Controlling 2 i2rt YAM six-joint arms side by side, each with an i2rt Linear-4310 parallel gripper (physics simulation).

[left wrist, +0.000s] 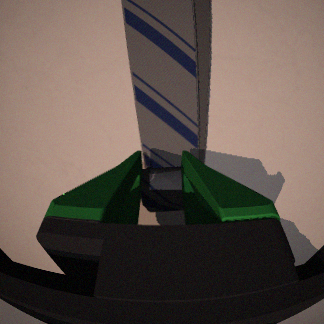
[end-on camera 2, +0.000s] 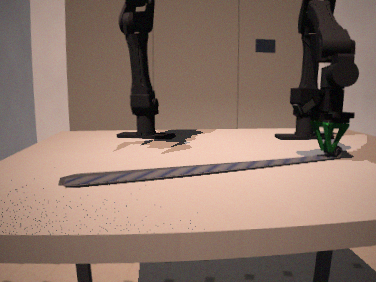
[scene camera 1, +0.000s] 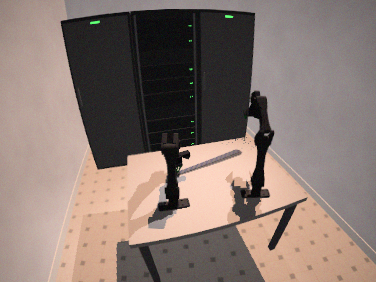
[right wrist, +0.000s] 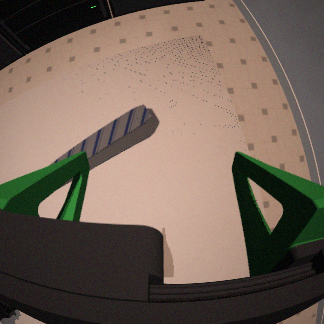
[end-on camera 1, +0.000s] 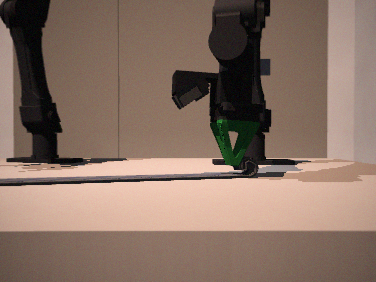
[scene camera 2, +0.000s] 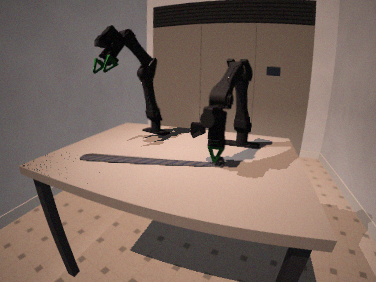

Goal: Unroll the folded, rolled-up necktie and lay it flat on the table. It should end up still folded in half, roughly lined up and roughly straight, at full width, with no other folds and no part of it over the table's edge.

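The grey necktie with blue stripes (scene camera 1: 212, 161) (scene camera 2: 140, 160) (end-on camera 1: 150, 179) (end-on camera 2: 190, 171) (left wrist: 165, 75) (right wrist: 112, 137) lies flat and roughly straight on the table, except for a small rolled end (end-on camera 1: 251, 168) (left wrist: 162, 187). My left gripper (scene camera 2: 216, 162) (end-on camera 1: 232, 164) (end-on camera 2: 330, 152) (left wrist: 161, 158) points down there, its fingertips a narrow gap apart, low over the tie and right beside the roll. The roll shows through the gap; I see no clear grip on it. My right gripper (scene camera 2: 101, 70) (right wrist: 160, 159) is wide open and empty, high above the table, away from the tie.
The table (scene camera 1: 210, 215) (scene camera 2: 165, 192) (end-on camera 2: 225, 210) carries both arm bases along one long side. The tie's flat end lies inside the table's edge. Dark server cabinets (scene camera 1: 100, 90) stand beyond the table in scene camera 1. Arm shadows fall near both bases.
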